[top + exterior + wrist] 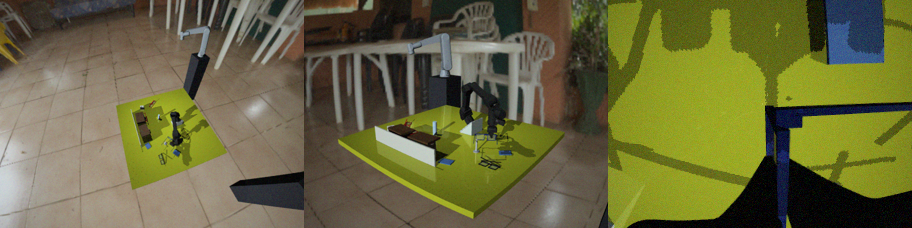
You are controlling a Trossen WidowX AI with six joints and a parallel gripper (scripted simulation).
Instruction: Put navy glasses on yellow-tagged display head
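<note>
The grey post is 110 mm ahead of my gripper tip, 50 mm below it and 40 mm to the right of it. Round my gripper tip: white panel: 420 mm ahead, 400 mm to the right, 20 mm below.
</note>
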